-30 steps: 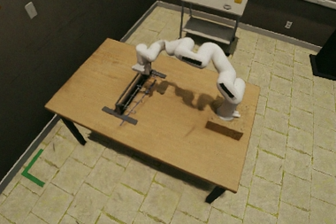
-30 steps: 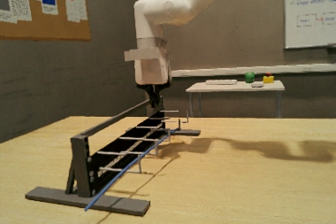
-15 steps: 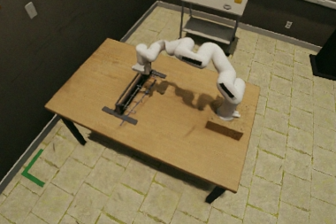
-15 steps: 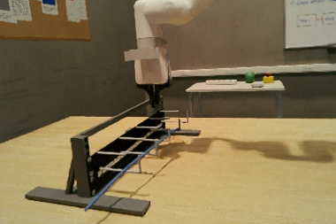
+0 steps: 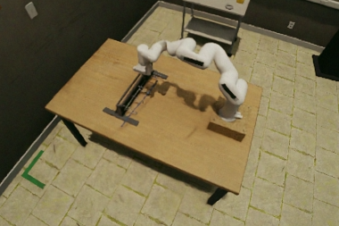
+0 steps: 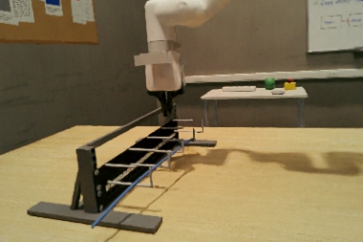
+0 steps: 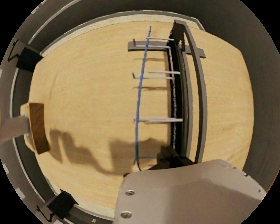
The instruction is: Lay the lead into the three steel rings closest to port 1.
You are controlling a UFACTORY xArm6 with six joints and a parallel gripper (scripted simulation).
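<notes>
Right now my hand is 100 mm above the dark free-standing rack, 70 mm short of it and 40 mm to the right of it.
</notes>
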